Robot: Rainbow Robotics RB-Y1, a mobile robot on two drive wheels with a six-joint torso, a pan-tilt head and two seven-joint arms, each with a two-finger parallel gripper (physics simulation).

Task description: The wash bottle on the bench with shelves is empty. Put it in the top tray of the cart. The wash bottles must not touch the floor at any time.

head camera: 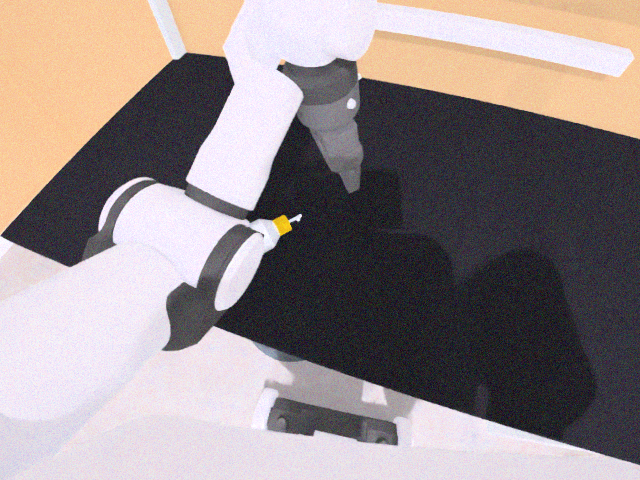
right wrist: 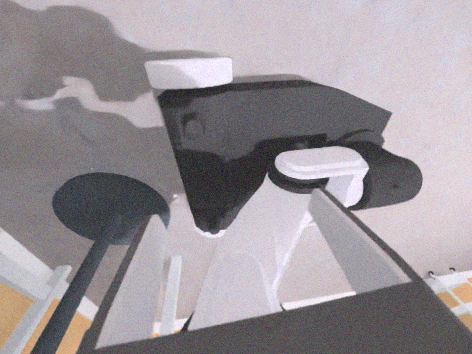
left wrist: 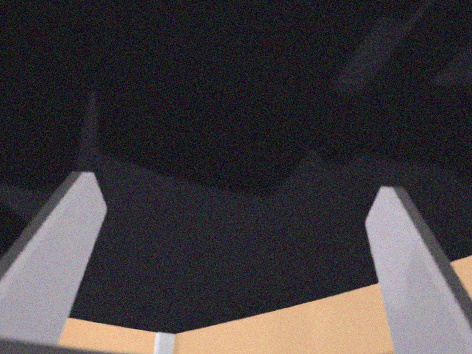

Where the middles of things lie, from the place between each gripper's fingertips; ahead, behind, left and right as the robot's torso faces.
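My right gripper is 420 mm short of the wash bottle (head camera: 272, 229), 380 mm to the right of it and 440 mm below it. Counted from my left hand, the wash bottle is 150 mm to the left of it, 130 mm behind it and 70 mm below it.
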